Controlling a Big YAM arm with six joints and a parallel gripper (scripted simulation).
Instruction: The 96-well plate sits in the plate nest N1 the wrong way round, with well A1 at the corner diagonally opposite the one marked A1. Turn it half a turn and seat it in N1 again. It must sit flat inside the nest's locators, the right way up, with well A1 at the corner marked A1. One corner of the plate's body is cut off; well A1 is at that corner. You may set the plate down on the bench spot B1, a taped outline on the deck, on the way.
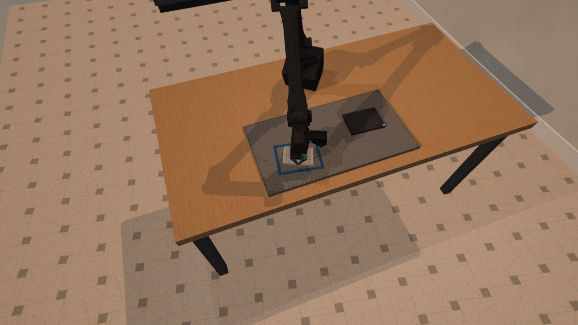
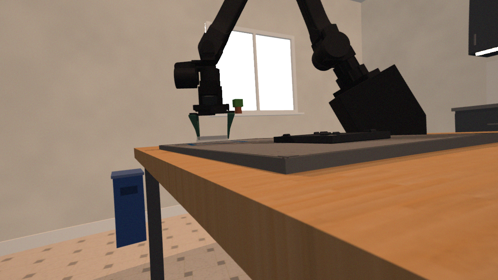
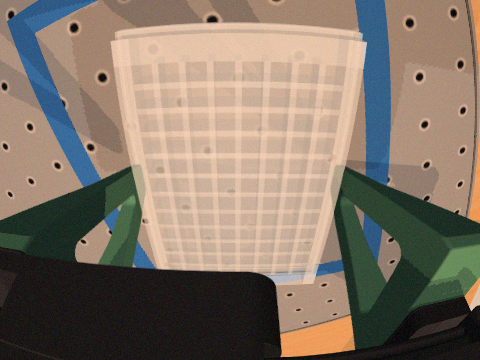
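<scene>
My gripper is now 1 cm above the 96-well plate. Round my hand: black plate nest N1 (37 cm to the left, 1 cm below, 1 cm behind); A1 label (42 cm to the left, 7 cm ahead, 1 cm below).
</scene>
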